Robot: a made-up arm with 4 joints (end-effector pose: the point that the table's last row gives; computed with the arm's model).
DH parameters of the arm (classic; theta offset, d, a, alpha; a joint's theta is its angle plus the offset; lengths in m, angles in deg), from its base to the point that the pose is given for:
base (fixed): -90 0.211 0.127 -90
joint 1: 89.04 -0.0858 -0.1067 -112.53
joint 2: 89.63 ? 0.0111 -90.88
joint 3: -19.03 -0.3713 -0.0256 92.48
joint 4: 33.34 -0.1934 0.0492 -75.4
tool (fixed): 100.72 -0.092 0 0
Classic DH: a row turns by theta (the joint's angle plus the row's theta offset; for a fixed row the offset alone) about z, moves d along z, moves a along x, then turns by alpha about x.
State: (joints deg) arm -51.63 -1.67 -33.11 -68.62
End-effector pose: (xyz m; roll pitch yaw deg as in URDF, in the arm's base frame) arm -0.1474 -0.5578 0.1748 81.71 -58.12 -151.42
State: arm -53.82 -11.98 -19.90 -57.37
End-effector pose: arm -0.0369 -0.5545 0.1617 59.31 -63.22 -123.74
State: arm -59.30 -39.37 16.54 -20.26
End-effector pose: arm 0.2235 -0.4315 0.1947 -30.57 -65.69 -25.41
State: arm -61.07 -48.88 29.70 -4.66
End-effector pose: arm 0.2872 -0.3511 0.2279 -61.79 -59.86 4.97
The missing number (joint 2, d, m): -0.0341
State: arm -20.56 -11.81 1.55 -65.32
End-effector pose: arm 0.0566 -0.4526 -0.0472 40.81 -37.39 -86.33
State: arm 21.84 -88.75 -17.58 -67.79
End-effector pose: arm 0.4293 -0.1499 0.1864 106.65 53.72 -92.65
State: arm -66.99 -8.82 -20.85 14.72
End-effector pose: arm -0.1608 -0.4842 0.2726 -43.42 -67.60 -88.74
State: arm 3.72 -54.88 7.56 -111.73
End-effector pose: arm 0.3667 -0.2188 0.1051 128.24 12.60 -93.66
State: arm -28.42 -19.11 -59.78 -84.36
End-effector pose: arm -0.0813 -0.4449 -0.0650 78.18 -14.22 -154.43
